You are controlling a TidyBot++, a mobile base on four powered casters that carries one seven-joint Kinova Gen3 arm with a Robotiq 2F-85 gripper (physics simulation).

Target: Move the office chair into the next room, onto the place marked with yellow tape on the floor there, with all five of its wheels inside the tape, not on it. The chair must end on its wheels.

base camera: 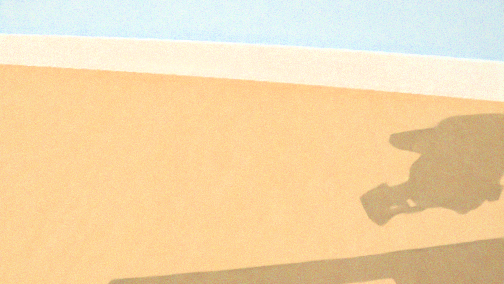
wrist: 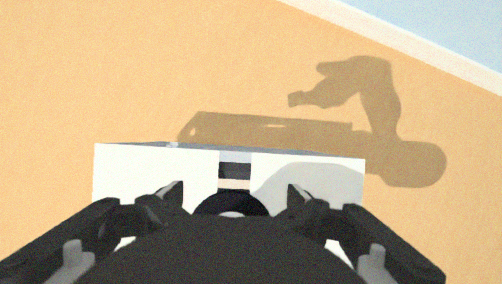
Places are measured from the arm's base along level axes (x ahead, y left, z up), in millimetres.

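Where they show: gripper, fingertip midpoint: (wrist: 236,193).
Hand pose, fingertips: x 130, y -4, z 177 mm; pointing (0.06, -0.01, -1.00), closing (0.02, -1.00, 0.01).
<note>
After its pixels a point has its place.
My gripper (wrist: 236,193) @(x 130, y -4, z 177 mm) is open in the wrist view, its two dark fingers wide apart with nothing between them. It is above the white top of my own mobile base (wrist: 150,167) @(x 114, y 151, z -14 mm). The office chair does not show in either view, and neither does the yellow tape. The shadow of my arm and base falls on the floor in both views.
An orange-tan floor (base camera: 200,165) @(x 456, y 56, z -397 mm) (wrist: 125,65) @(x 422, y 435, z -397 mm) spreads ahead of the base. A cream baseboard (base camera: 225,60) @(x 761, y 3, z -348 mm) (wrist: 400,40) @(x 592, y -597, z -344 mm) runs along the foot of a light blue wall (base camera: 250,20) @(x 758, y -59, z -255 mm) (wrist: 460,25) @(x 581, y -683, z -209 mm), across the top of the base camera view and at the upper right of the wrist view.
</note>
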